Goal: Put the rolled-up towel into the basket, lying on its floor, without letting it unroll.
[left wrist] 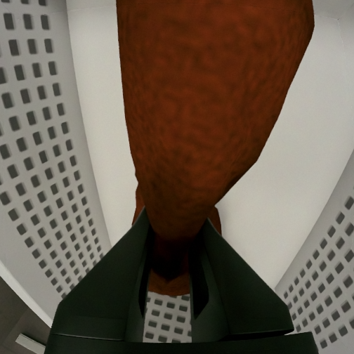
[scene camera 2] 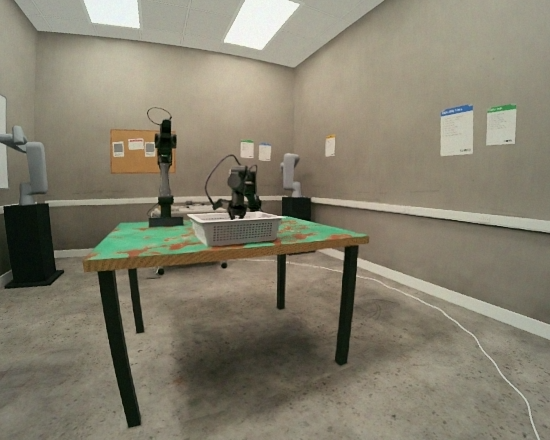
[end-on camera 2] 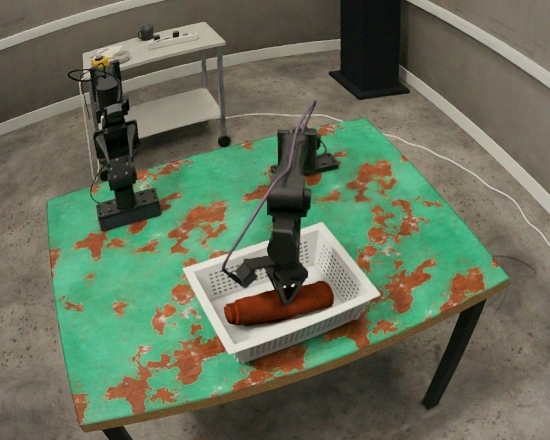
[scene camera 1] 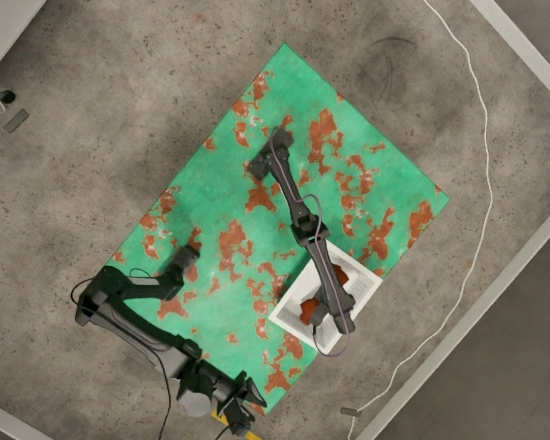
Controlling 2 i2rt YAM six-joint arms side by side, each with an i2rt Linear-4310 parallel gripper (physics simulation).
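The rolled-up towel (scene camera 1: 309,310) (end-on camera 2: 250,309) (left wrist: 200,100) is rust-red and rolled up, and lies lengthwise low inside the white basket (scene camera 1: 365,286) (scene camera 2: 240,232) (end-on camera 2: 320,330) (left wrist: 100,100). Contact with the basket floor cannot be told for sure. My left gripper (scene camera 2: 236,216) (end-on camera 2: 287,300) (left wrist: 172,202) reaches down into the basket and is shut on the towel near its middle, pinching it. In scene camera 1 the left arm hides the towel's middle; in scene camera 2 the basket wall hides the towel. My right gripper (scene camera 1: 253,413) is open and empty, away from the basket by the table corner.
The basket stands near an edge of the green and rust table (scene camera 1: 215,175) (scene camera 2: 120,240) (end-on camera 2: 125,300). The right arm's base (end-on camera 2: 129,212) stands at the left in the end-on view. Beyond the table is a white cart (end-on camera 2: 175,105) and a black pedestal (end-on camera 2: 370,50).
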